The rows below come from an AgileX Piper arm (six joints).
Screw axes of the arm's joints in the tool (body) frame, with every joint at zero. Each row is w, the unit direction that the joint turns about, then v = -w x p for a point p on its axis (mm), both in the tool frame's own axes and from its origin. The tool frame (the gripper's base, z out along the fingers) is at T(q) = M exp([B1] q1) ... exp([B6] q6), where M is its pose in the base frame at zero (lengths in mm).
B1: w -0.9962 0 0.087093 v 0.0 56.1 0.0
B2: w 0 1 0 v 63.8 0.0 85.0
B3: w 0 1 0 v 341.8 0.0 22.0
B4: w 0 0 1 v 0.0 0.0 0.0
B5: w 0 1 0 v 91.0 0.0 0.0
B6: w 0 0 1 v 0.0 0.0 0.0
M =
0.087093 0 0.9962 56.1
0 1 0 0.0
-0.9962 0 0.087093 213.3
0 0 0 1
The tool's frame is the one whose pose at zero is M.
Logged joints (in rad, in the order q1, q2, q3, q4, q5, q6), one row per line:
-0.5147, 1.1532, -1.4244, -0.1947, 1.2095, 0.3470
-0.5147, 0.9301, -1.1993, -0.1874, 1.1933, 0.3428
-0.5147, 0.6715, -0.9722, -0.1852, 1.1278, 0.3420
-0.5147, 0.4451, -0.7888, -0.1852, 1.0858, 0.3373
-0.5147, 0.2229, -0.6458, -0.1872, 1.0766, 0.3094
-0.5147, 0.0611, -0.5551, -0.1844, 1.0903, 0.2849
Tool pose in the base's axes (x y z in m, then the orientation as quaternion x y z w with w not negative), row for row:
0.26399, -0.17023, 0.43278, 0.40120, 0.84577, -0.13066, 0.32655
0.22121, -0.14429, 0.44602, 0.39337, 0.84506, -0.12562, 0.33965
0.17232, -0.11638, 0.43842, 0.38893, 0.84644, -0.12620, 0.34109
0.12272, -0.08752, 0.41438, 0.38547, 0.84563, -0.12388, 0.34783
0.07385, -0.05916, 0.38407, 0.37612, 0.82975, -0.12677, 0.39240
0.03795, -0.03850, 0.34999, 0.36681, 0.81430, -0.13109, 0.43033
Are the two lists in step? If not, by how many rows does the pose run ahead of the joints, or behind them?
The pose runs 2 rows behind the joints: the pose in row i belongs to the joints in row i - 2.
